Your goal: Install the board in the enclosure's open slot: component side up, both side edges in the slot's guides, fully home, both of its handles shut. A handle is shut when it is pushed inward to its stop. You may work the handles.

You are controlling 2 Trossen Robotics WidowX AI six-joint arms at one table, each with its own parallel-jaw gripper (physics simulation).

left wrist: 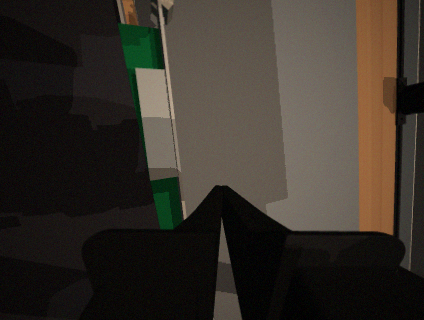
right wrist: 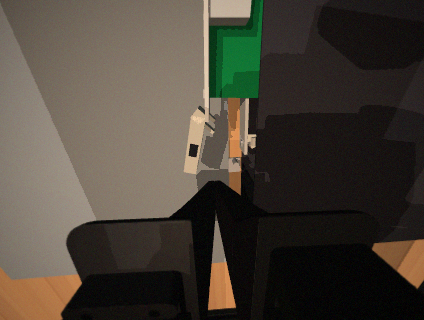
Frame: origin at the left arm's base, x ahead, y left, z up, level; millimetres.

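Seen in the pictures: left gripper, fingertip midpoint: (left wrist: 220, 191); right gripper, fingertip midpoint: (right wrist: 214, 186).
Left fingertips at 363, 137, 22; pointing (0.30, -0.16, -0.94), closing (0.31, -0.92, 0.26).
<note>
Pixels of each thing's top centre, then the offset from my left fingertips to it, as dx, dy, dz. "pt": a spot on its surface instead. Level surfaces: height alone.
- green board, surface spot: (right wrist: 241, 60) (left wrist: 135, 53) pt +80, +90, -49
- dark enclosure, surface spot: (right wrist: 330, 160) pt +110, +176, -30
- pale handle, top centre: (right wrist: 192, 157) +153, +87, -41
- grey surface, surface height: dz -77
- light metal bracket, surface spot: (right wrist: 246, 132) pt +120, +119, -52
- dark arm part, surface spot: (left wrist: 414, 98) pt +220, -291, -56
The green board (left wrist: 141, 44) (right wrist: 241, 60) shows component side up as a strip between its pale front panel (left wrist: 171, 105) (right wrist: 206, 55) and the dark enclosure (left wrist: 50, 160) (right wrist: 330, 160). How deep it sits in the guides is hidden. A pale handle (right wrist: 194, 142) at the panel's end in the right wrist view stands angled outward. The handle at the other end cannot be made out behind the left fingers. My left gripper (left wrist: 220, 191) is shut and empty, its tips in front of the panel near that end. My right gripper (right wrist: 214, 186) is shut and empty, its tips just beyond the handle's free end.
A grey surface (left wrist: 320, 125) (right wrist: 100, 100) lies in front of the enclosure, with wood (left wrist: 376, 125) (right wrist: 40, 295) beyond its edge. A light metal bracket (right wrist: 246, 132) stands at the enclosure's edge beside the handle. A dark arm part (left wrist: 414, 98) shows at the left wrist view's right edge.
</note>
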